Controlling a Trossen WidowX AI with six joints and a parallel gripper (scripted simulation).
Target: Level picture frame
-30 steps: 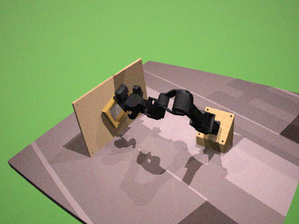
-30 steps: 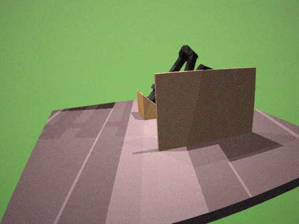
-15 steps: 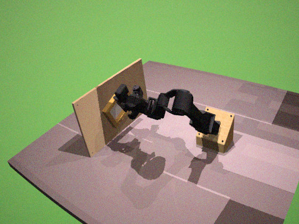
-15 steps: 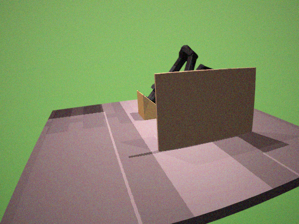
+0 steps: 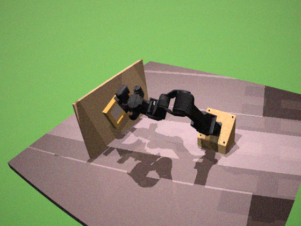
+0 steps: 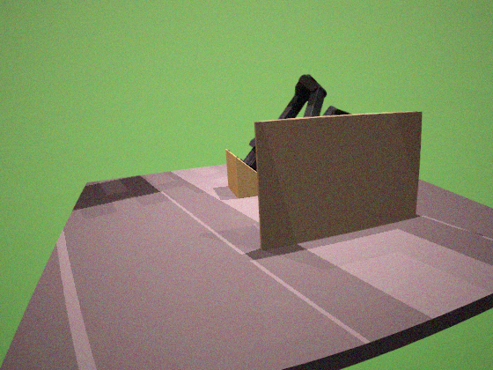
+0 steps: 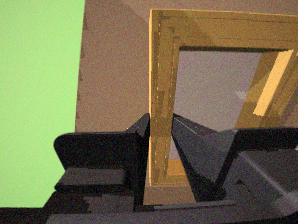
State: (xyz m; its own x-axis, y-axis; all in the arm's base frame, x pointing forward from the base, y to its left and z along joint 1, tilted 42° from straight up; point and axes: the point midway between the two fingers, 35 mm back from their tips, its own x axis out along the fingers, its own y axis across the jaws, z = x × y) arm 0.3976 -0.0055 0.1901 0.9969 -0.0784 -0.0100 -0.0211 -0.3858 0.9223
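The picture frame is 5 cm below my gripper tip and 1 cm to the right of it. From my gripper tip the other things lie so: tan wall panel (6 cm below, 2 cm to the right, 2 cm ahead).
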